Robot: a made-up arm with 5 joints.
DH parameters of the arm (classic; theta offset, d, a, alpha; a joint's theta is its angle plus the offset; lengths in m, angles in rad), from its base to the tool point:
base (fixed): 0 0.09 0.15 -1.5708
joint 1: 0 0.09 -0.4 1.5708
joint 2: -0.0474 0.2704 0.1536 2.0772
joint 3: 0 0.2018 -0.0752 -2.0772
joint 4: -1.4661 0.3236 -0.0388 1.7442
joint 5: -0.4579 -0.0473 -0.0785 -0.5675
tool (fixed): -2.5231 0.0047 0 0
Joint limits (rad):
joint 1: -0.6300..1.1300
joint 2: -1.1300..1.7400
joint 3: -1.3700..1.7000
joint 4: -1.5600..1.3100
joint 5: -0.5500..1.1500
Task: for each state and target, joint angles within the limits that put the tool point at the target. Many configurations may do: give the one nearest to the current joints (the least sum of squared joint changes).
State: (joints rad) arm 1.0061 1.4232 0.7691 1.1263 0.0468
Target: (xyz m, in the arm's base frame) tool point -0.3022 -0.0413 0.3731
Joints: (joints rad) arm 0.2366 1.4423 1.3909 1.2553 0.2708
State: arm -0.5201 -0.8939 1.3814 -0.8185 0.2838
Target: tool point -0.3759 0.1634 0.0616
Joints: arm -0.6300 -0.8580 1.6240 -0.6136 0.7165
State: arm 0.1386 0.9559 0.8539 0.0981 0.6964
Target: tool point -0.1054 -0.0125 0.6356
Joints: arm 0.4407 1.1735 0.8044 0.6329 0.1161
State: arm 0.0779 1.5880 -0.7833 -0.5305 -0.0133
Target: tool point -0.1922 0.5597 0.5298
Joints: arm 0.2174 1.7360 -1.2728 -0.9428 -0.4495
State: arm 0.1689 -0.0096 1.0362 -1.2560 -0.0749
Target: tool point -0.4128 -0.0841 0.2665
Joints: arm -0.4082 0.6342 1.1906 -1.5600 0.1038
